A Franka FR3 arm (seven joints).
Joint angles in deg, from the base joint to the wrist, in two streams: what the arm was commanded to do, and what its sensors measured. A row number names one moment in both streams.
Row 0, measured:
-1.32, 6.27, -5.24, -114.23, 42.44, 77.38, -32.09
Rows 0 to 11, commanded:
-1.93, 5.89, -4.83, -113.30, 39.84, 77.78, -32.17
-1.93, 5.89, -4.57, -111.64, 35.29, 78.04, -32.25
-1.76, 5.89, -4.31, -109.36, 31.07, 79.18, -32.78
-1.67, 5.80, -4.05, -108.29, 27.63, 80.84, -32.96
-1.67, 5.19, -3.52, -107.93, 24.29, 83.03, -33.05
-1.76, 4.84, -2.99, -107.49, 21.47, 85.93, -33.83
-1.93, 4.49, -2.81, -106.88, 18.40, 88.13, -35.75
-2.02, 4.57, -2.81, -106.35, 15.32, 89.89, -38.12
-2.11, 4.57, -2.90, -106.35, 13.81, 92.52, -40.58
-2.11, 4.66, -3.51, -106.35, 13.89, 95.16, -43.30
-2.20, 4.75, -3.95, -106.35, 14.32, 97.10, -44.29
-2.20, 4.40, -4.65, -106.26, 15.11, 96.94, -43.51
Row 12, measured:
-1.31, 4.86, -4.00, -106.48, 15.42, 94.19, -40.71
